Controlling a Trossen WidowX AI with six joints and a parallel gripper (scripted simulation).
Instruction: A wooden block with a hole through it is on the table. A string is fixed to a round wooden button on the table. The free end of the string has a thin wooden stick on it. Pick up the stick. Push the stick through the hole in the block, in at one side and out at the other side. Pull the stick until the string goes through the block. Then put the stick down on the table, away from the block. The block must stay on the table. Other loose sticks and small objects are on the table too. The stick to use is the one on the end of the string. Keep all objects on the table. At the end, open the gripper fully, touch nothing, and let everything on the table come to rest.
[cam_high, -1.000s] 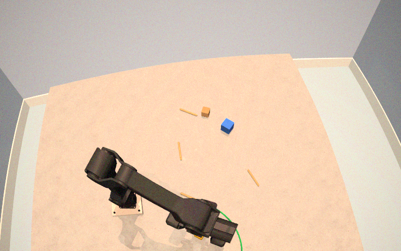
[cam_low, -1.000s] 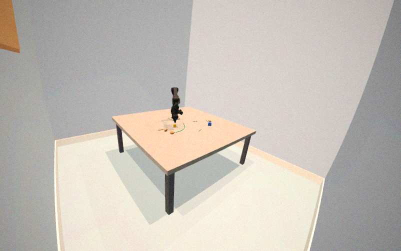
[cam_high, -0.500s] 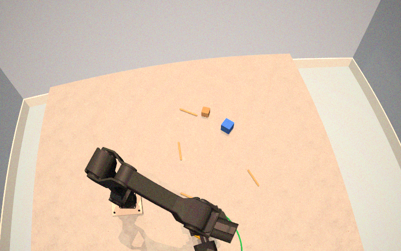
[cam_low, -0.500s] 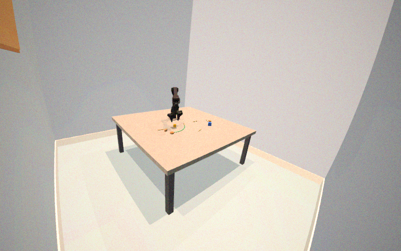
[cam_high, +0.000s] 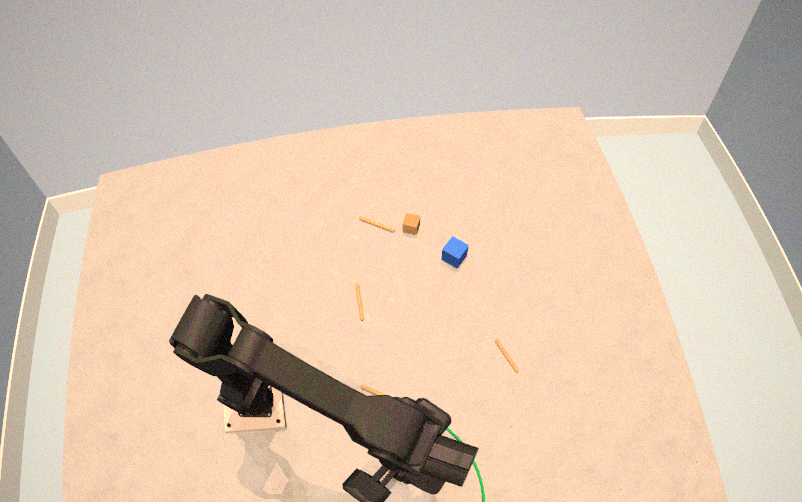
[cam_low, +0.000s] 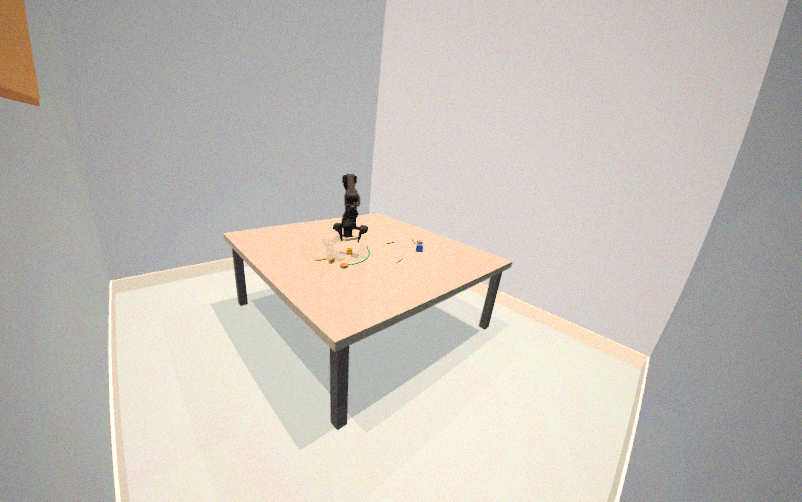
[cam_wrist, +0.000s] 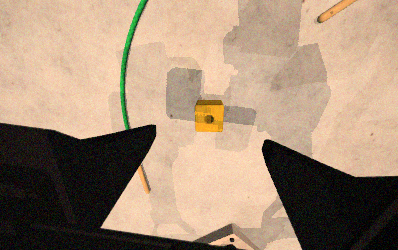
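Right now my gripper tip is 5 cm above the yellow wooden block. Also, from my gripper tip: round wooden button 15 cm ahead, 11 cm to the right, 6 cm below; then blue cube 42 cm to the left, 13 cm ahead, 5 cm below; then orange wedge-like piece 15 cm to the right, 7 cm ahead, 6 cm below.
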